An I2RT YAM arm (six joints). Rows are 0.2 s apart.
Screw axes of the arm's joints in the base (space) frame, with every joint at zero. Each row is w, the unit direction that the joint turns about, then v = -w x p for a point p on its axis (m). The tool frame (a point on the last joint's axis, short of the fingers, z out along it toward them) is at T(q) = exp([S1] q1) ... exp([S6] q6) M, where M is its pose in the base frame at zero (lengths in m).
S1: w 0 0 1 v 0 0 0
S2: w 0 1 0 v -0.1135 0 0.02
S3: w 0 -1 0 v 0.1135 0 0.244
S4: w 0 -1 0 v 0.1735 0 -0.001
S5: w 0 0 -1 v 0 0.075 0
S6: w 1 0 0 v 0 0.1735 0
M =
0 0 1 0.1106
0 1 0 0
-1 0 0 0.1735
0 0 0 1
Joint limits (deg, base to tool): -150..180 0..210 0..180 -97..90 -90..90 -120..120
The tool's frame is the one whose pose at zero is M.
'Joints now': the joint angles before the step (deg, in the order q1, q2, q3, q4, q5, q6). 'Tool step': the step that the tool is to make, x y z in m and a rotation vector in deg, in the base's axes. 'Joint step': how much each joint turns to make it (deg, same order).
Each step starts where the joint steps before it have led.
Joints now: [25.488, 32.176, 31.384, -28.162, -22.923, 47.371]
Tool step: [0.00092, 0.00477, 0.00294, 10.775, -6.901, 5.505]
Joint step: [-0.177, -2.647, -4.839, 15.138, -7.833, 4.570]
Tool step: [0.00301, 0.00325, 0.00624, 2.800, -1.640, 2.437]
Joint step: [0.086, 1.145, 0.086, 4.488, -2.729, 1.406]
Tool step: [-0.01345, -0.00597, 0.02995, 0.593, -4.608, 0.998]
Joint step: [0.006, -2.980, 5.443, -5.080, -0.701, -1.929]
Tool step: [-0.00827, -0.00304, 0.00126, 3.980, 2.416, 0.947]
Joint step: [-0.001, -2.909, -0.868, 0.604, -1.578, 5.440]
